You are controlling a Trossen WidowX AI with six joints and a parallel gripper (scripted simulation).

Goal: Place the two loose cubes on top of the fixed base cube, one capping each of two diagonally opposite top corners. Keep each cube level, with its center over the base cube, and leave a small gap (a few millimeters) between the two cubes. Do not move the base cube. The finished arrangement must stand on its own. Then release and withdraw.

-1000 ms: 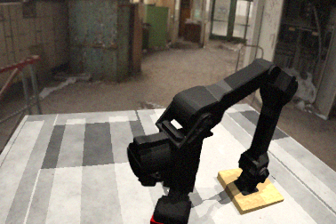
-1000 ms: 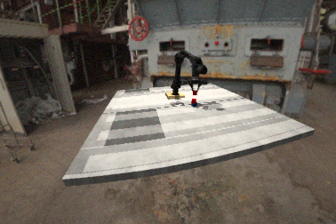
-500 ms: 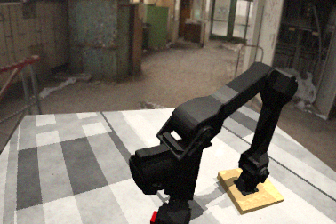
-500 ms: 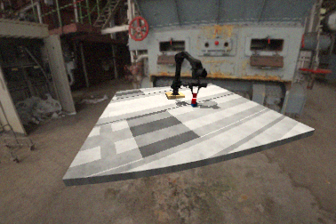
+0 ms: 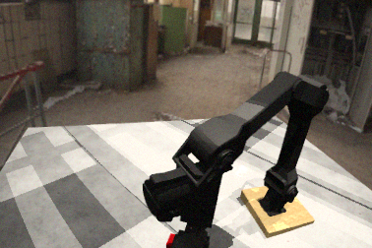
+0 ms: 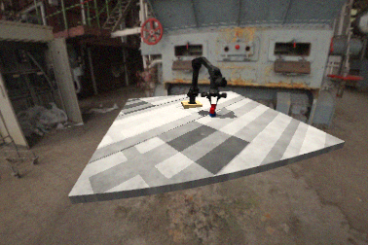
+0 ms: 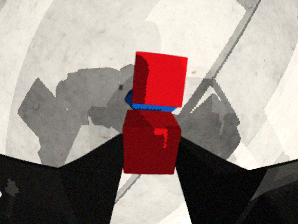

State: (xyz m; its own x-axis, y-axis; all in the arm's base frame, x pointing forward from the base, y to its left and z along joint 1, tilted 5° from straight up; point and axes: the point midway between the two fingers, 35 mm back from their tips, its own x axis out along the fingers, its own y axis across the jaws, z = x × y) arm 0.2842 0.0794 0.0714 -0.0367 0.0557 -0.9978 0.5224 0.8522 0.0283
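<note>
The blue cube is 10 mm ahead of my gripper tip, 10 mm to the right of it and 60 mm below it.
</note>
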